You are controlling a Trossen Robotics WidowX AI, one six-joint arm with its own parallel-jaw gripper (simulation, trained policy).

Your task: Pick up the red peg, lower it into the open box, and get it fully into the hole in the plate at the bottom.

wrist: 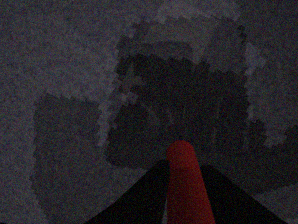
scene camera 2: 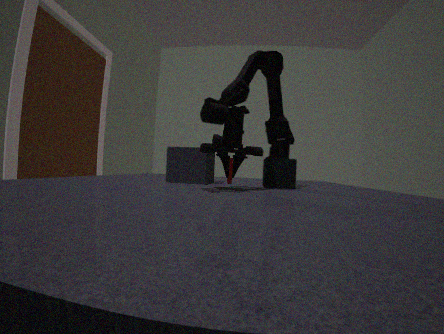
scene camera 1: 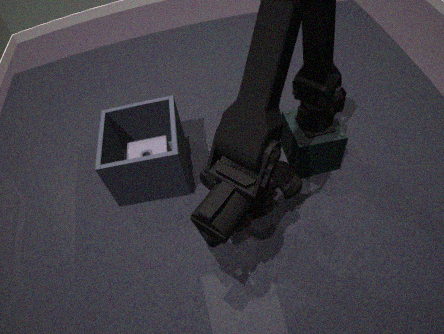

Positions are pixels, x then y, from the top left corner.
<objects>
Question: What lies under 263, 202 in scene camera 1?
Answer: The gripper.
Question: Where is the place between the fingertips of the gripper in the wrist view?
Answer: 183, 172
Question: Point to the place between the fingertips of the gripper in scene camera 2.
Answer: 229, 177
</objects>
